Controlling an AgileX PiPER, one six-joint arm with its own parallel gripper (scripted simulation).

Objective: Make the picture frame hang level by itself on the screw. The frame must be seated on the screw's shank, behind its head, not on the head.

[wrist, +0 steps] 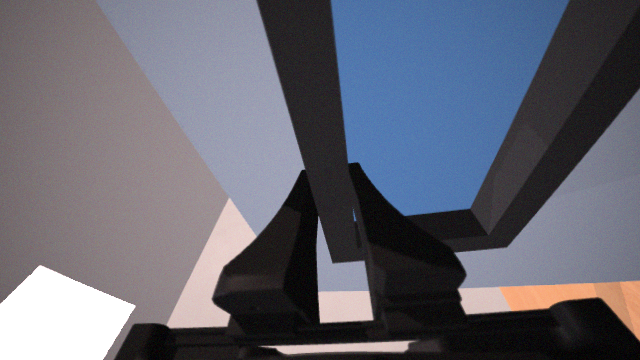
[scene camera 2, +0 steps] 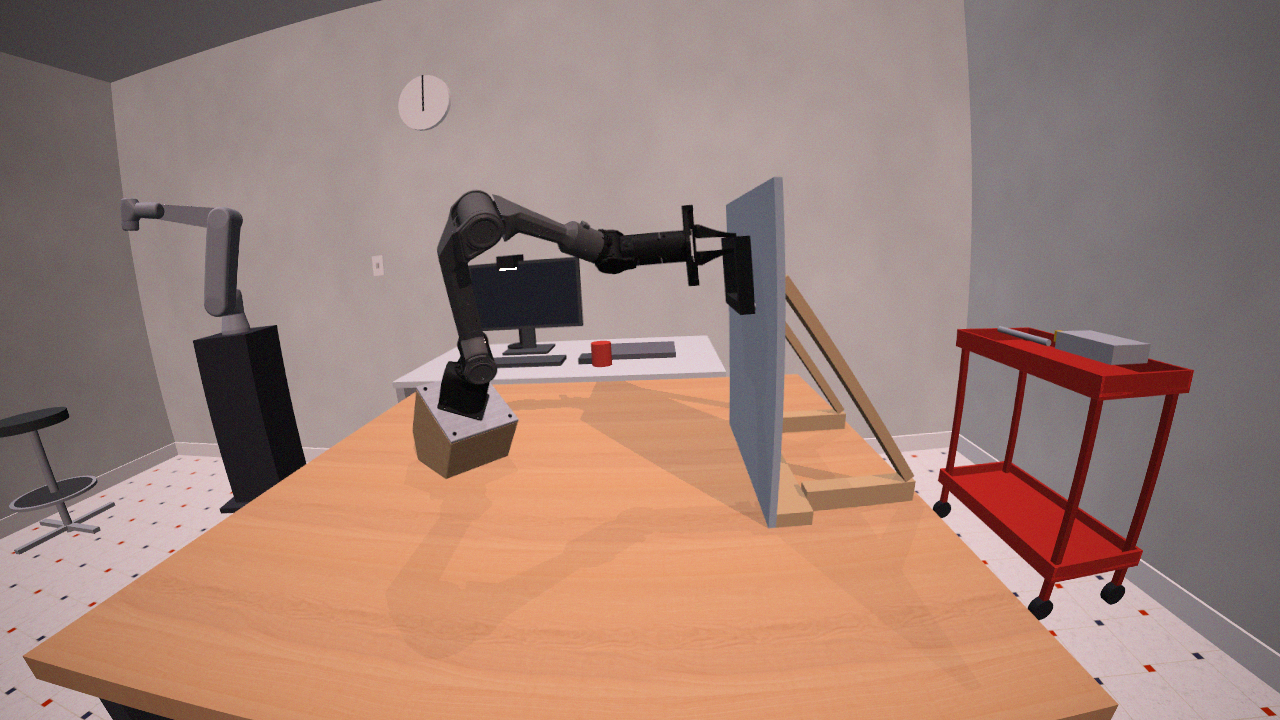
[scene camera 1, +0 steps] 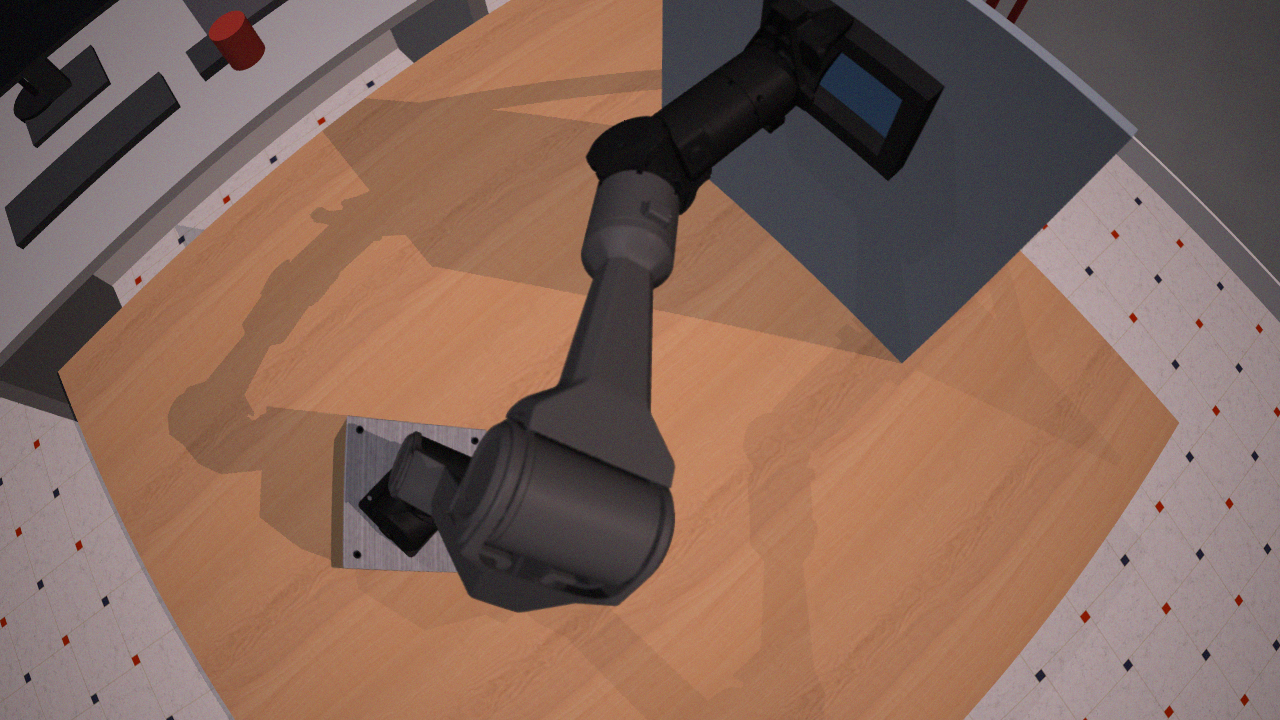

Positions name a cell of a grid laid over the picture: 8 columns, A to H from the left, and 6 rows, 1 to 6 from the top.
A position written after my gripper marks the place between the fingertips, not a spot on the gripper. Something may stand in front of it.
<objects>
My gripper shows in the wrist view (E3), in scene camera 2 (E3) and in scene camera 1 (F1). A picture frame shows in the wrist view (F3), in scene camera 2 (E3) and in scene camera 1 (F1).
</objects>
